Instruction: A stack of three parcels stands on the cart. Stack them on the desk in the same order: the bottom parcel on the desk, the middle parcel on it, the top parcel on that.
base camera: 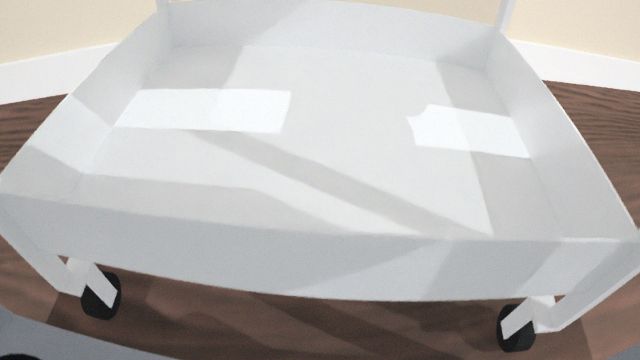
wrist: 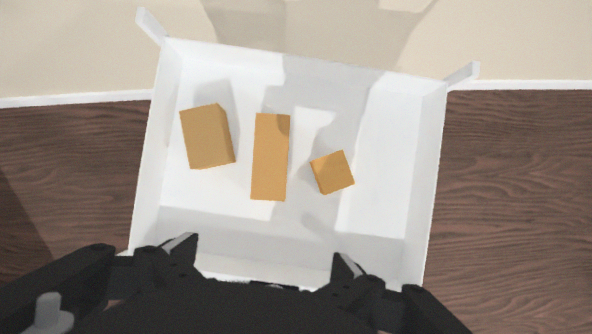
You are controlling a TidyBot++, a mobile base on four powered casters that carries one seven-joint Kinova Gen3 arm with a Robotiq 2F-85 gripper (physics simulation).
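Frame: origin at the arm's base, x ahead, y left, z up, level; centimetres.
Seen in the pictures: gripper, between the fingertips: [wrist: 265,258].
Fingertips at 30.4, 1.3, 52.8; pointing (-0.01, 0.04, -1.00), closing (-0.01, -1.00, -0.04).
Offsets run from my fingertips to a thing's middle, as dx, dy, dz. Level surfaces: height alone.
Three tan-orange parcels lie apart, side by side, in the white cart's tray in the wrist view. A wide block-shaped parcel {+9.2, +12.8, -23.7} [wrist: 206,136] is at the left, slightly turned. A long narrow parcel {+7.5, +2.4, -23.6} [wrist: 270,157] is in the middle. A small cube-like parcel {+6.6, -7.4, -23.7} [wrist: 333,172] is at the right, turned at an angle. None rests on another. My gripper [wrist: 265,258] is open and empty, above the near side of the tray. The cart [wrist: 424,190] [base camera: 225,260] also shows in the base camera view, where no parcel shows. The desk does not show in either view.
The cart's tray has raised walls, and posts rise at its far corners. Black caster wheels [base camera: 101,296] [base camera: 516,327] stand under the cart on the brown wooden floor {dz -92.5} [wrist: 510,215]. A beige wall [wrist: 75,45] with a white baseboard [base camera: 575,67] is behind the cart.
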